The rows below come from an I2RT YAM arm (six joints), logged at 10 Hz.
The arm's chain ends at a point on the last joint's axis. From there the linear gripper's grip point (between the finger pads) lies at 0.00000 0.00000 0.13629 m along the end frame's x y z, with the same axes.
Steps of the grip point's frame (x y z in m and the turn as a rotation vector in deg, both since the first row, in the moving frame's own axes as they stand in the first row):
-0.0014, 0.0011, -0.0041, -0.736, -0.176, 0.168
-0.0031, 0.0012, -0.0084, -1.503, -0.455, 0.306
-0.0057, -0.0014, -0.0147, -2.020, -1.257, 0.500
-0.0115, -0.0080, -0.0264, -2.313, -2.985, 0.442
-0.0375, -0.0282, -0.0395, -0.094, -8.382, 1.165
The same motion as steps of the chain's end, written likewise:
-0.0010, -0.0007, -0.0041, -0.736, -0.176, 0.168
-0.0020, -0.0024, -0.0083, -1.503, -0.455, 0.306
-0.0027, -0.0062, -0.0146, -2.020, -1.257, 0.500
-0.0044, -0.0135, -0.0261, -2.313, -2.985, 0.442
-0.0176, -0.0282, -0.0380, -0.094, -8.382, 1.165

